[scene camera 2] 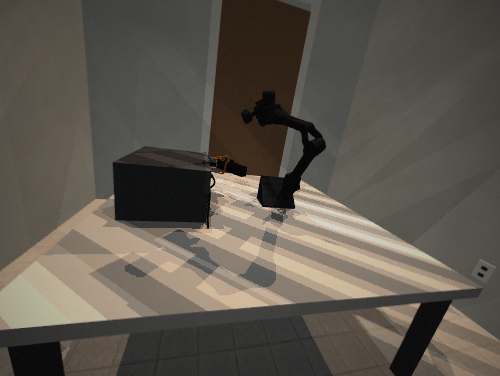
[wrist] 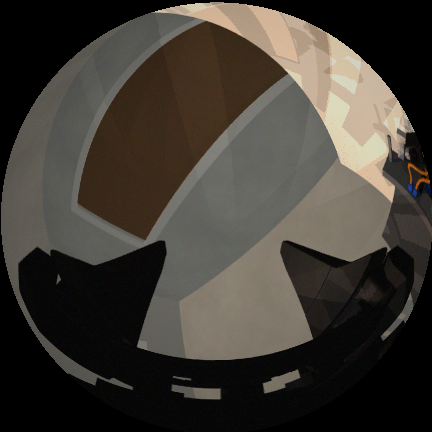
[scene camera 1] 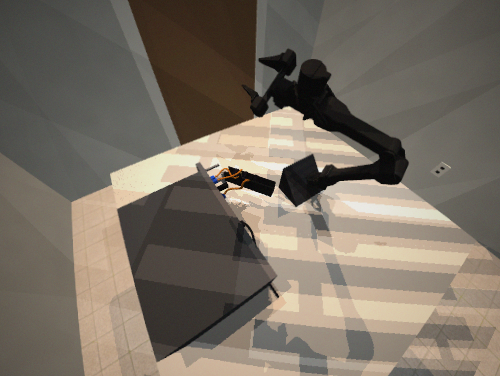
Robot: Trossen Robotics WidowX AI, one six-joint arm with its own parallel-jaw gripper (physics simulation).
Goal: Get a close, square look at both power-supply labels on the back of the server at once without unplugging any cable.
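Places are measured from the arm's base along level axes (x ahead, y left, z up), in metres.
Pixels of known places: gripper, fingertip midpoint: (scene camera 2: 249, 107) (wrist: 224, 247) (scene camera 1: 250, 72); arm's base at its link origin: (scene camera 2: 285, 194) (scene camera 1: 312, 178).
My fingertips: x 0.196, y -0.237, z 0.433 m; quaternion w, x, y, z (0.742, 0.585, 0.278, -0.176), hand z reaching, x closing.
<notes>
Ahead of a thing's pixels: the offset from my fingertips to its middle. "pt": to the spot under its first point. Level surfaces: height alone.
The server (scene camera 1: 185, 250) (scene camera 2: 161, 192) (wrist: 407, 212) is a large dark box on the table, its back towards the robot base. Orange cables @(pt dx +0.148, dy +0.067, dz -0.294 m) (scene camera 1: 231, 174) (wrist: 411, 176) with blue plugs @(dx +0.218, dy +0.049, dz -0.300 m) (scene camera 1: 215, 179) (wrist: 414, 191) are at its back, next to a long black block @(dx +0.105, dy +0.106, dz -0.320 m) (scene camera 1: 260, 184) (scene camera 2: 236, 167) that juts out. A black cable @(pt dx +0.216, dy +0.262, dz -0.373 m) (scene camera 1: 251, 231) (scene camera 2: 213, 180) loops lower on the back. The power-supply labels cannot be made out in any view. My gripper (scene camera 1: 252, 73) (wrist: 224, 247) is open and empty, high above and beyond the server's back; the wrist view faces mostly walls and door, with the server's back at its right edge.
The robot base (scene camera 1: 299, 182) (scene camera 2: 275, 192) stands on the table @(dz -0.496 m) (scene camera 1: 400, 260) (scene camera 2: 310, 250) beside the server's back. A thin bar @(dx +0.173, dy -0.040, dz -0.329 m) (scene camera 1: 212, 167) (wrist: 390, 148) sticks out at the server's far back corner. A brown door (scene camera 1: 205, 60) (scene camera 2: 257, 75) (wrist: 150, 125) and grey walls stand behind.
</notes>
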